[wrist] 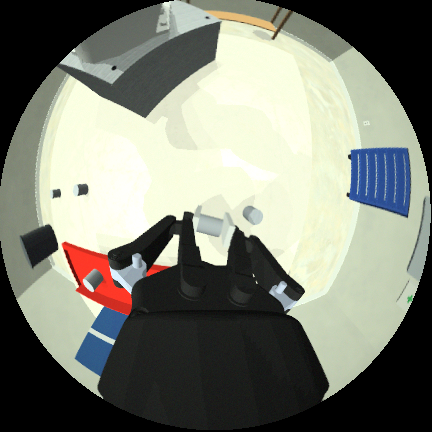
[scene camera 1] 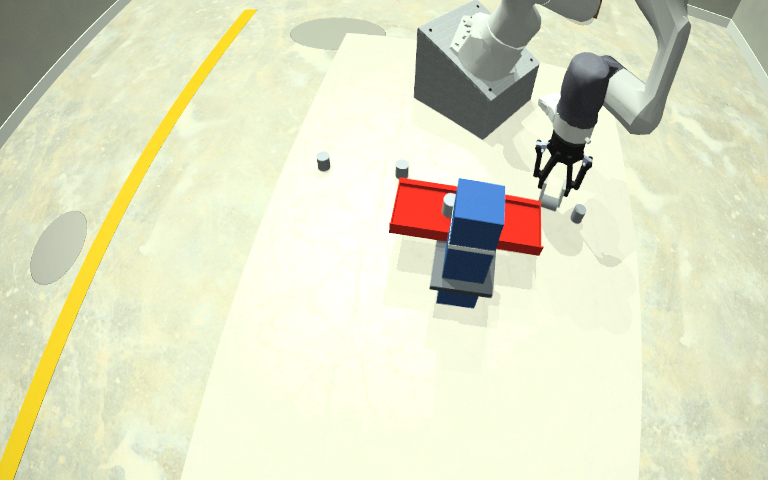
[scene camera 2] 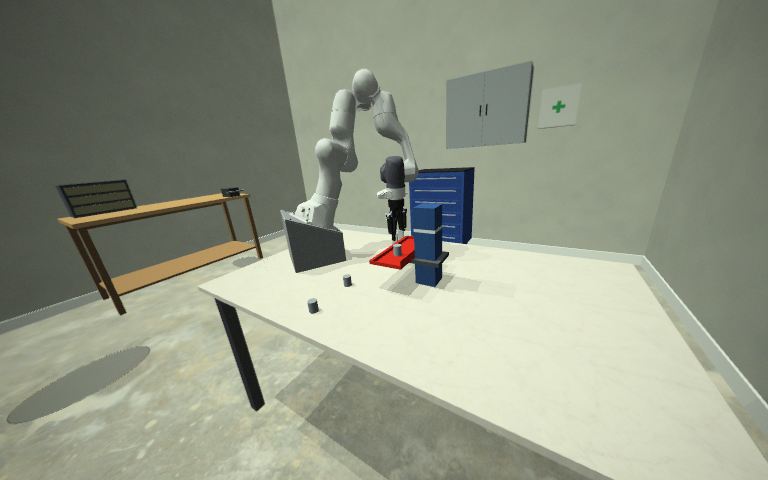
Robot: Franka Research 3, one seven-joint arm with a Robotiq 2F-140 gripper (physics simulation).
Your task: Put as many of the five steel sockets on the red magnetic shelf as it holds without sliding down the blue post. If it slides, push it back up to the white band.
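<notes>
My gripper (scene camera 1: 553, 193) (scene camera 2: 398, 234) (wrist: 211, 216) is shut on a steel socket (wrist: 209, 225) and holds it off the shelf, just past the right end in scene camera 1. One socket (scene camera 1: 448, 204) (scene camera 2: 397, 249) (wrist: 93, 280) stands on the red shelf (scene camera 1: 419, 212) (scene camera 2: 385, 259) beside the blue post (scene camera 1: 480, 202) (scene camera 2: 428, 244) (wrist: 95, 356). The shelf sits below the white band (scene camera 1: 471, 247) (scene camera 2: 427, 230) (wrist: 101, 336). Three sockets stand on the table: one (scene camera 1: 323, 161) (scene camera 2: 312, 305) (wrist: 56, 193), another (scene camera 1: 402, 168) (scene camera 2: 347, 280) (wrist: 80, 189), and a third (scene camera 1: 578, 213) (wrist: 253, 215) near my gripper.
A dark grey plate (scene camera 1: 461, 286) (scene camera 2: 437, 260) surrounds the post's lower part, at about shelf height. The robot's grey base block (scene camera 1: 453, 90) (scene camera 2: 314, 249) (wrist: 170, 75) stands behind the shelf. A blue drawer cabinet (scene camera 2: 464, 209) (wrist: 380, 180) stands beyond the table.
</notes>
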